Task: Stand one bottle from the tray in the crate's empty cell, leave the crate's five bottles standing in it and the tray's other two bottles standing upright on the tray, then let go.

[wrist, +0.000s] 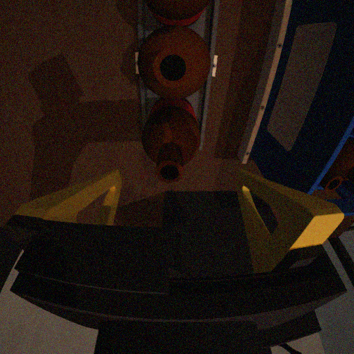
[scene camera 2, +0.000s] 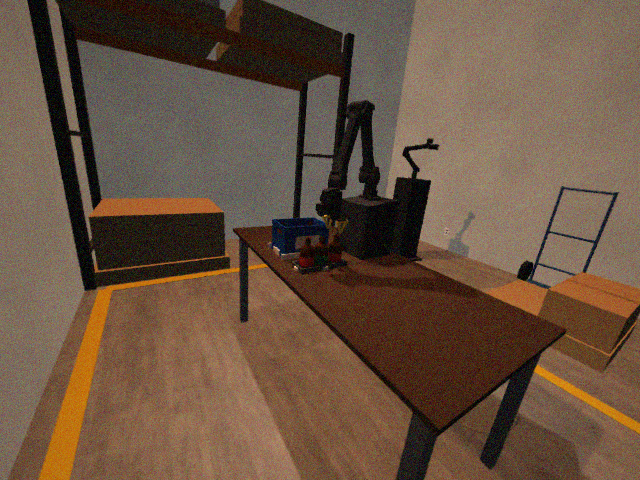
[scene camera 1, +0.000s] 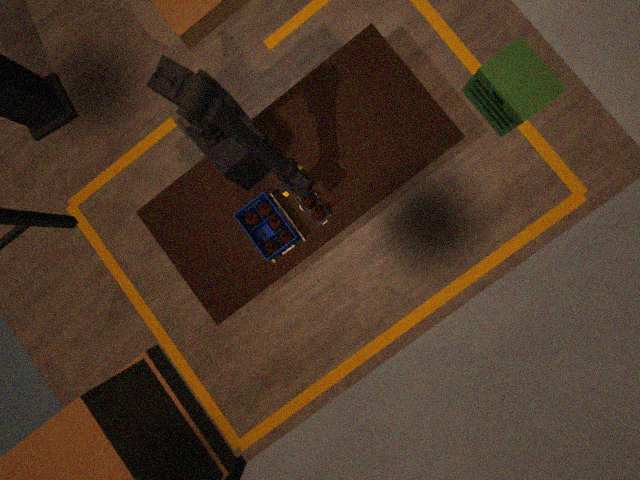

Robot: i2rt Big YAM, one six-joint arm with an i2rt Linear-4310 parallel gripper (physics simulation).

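Pixels of known places: gripper, between the fingertips: (scene camera 2: 334, 231); arm's base, origin of its link: (scene camera 2: 369, 198) (scene camera 1: 215, 132).
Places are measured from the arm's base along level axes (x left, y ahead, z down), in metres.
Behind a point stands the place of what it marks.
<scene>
Three brown bottles stand upright in a row on the narrow tray (wrist: 204, 120) (scene camera 2: 305, 269) {y 0.497, x 0.267, z 0.303 m}: the nearest to my gripper (wrist: 170, 135), the middle one (wrist: 172, 42) (scene camera 1: 308, 200) {y 0.405, x 0.200, z 0.200 m} and the far one (wrist: 177, 6) (scene camera 1: 316, 212) {y 0.482, x 0.206, z 0.165 m} (scene camera 2: 306, 256) {y 0.488, x 0.246, z 0.245 m}. The blue crate (scene camera 1: 251, 236) {y 0.428, x -0.125, z 0.164 m} (scene camera 2: 283, 238) {y 0.545, x 0.047, z 0.215 m} (wrist: 300, 167) stands beside the tray. In scene camera 1 it holds five bottles, with its empty cell (scene camera 1: 265, 230) {y 0.407, x -0.086, z 0.316 m} in the middle of the row farther from the tray. My gripper (scene camera 1: 293, 180) {y 0.318, x 0.182, z 0.145 m} (scene camera 2: 334, 223) {y 0.318, x 0.182, z 0.145 m} (wrist: 178, 175) is open and empty, above the tray's near end; the nearest bottle's neck shows just ahead of the fingertip gap.
A pale strip (wrist: 262, 107) runs along the crate's base between crate and tray. The brown table (scene camera 1: 382, 103) {y 0.121, x 0.797, z 0.324 m} (scene camera 2: 413, 320) {y 0.255, x 0.735, z 0.324 m} carries both, close to its long edge. The arm's black pedestal (scene camera 2: 364, 227) {y 0.123, x 0.164, z 0.135 m} stands behind the table. Tall shelving (scene camera 2: 305, 149) rises behind the crate's side.
</scene>
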